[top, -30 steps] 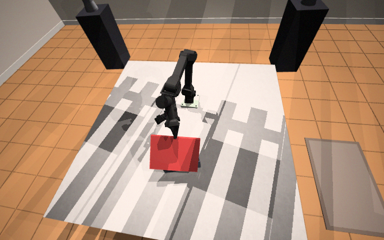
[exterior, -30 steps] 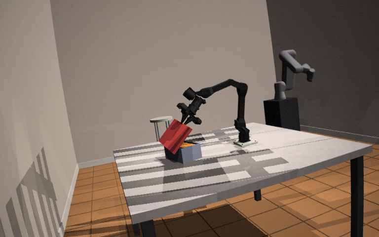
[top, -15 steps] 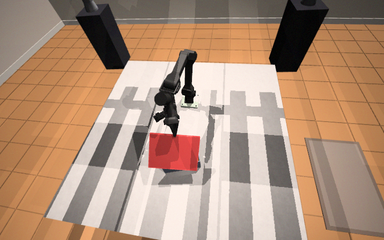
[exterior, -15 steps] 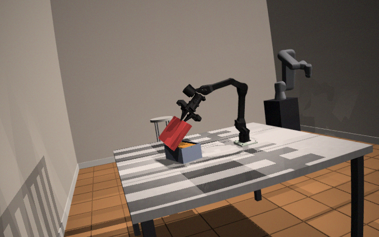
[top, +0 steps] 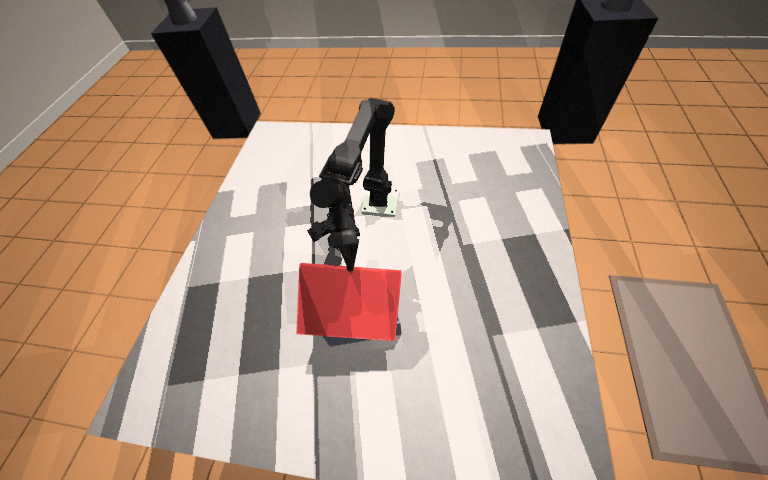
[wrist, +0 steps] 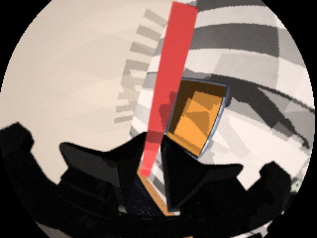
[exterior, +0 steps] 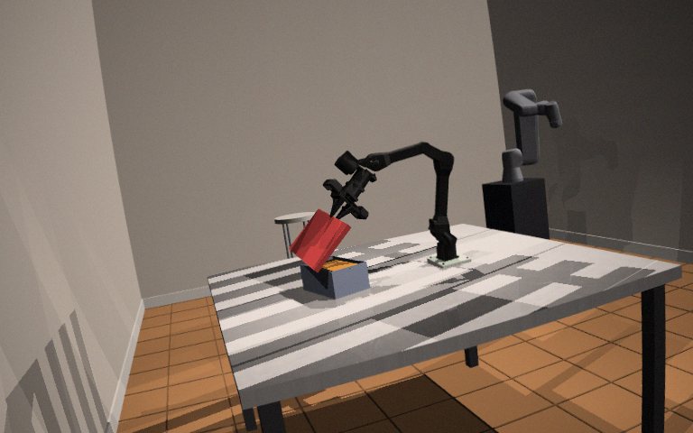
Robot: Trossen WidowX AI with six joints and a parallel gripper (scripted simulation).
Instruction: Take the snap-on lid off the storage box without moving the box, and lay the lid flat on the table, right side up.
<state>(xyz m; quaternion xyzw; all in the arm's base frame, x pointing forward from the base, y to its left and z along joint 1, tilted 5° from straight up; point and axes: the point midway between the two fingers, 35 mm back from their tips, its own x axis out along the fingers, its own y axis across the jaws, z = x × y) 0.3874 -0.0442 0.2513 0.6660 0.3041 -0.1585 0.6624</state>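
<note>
Now: gripper tip 60 mm short of the red lid, 50 mm above it and 10 mm to the left of it. The rest, counted from my gripper tip: blue-grey storage box 190 mm below, 30 mm ahead.
</note>
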